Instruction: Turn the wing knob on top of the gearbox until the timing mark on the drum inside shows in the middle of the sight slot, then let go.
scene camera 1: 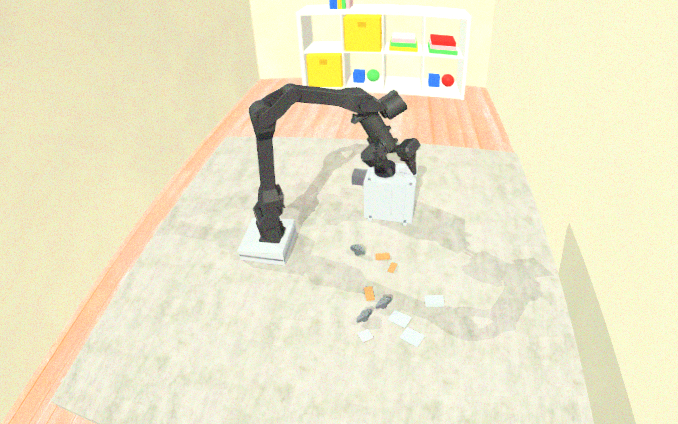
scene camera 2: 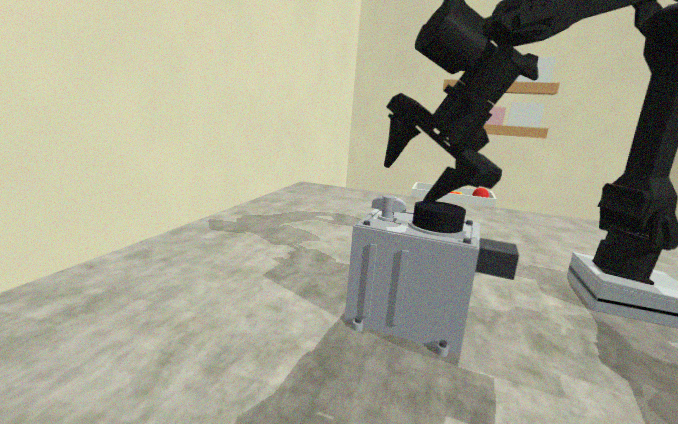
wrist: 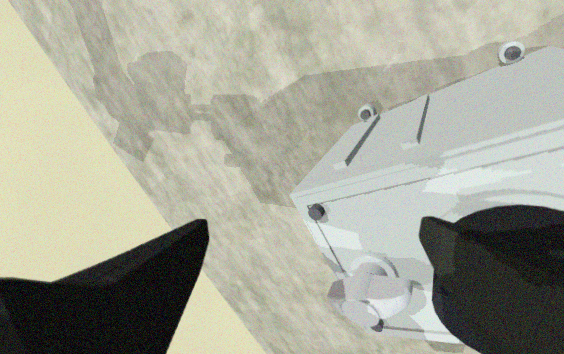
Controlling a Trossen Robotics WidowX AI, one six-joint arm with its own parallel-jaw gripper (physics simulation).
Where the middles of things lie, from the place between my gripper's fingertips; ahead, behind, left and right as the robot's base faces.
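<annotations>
Grey gearbox (scene camera 2: 412, 278): 9 cm below my hand, 6 cm behind, 6 cm to the left. Small grey wing knob (wrist: 374, 292): 4 cm below my hand, 6 cm to the left, 1 cm ahead.
</annotations>
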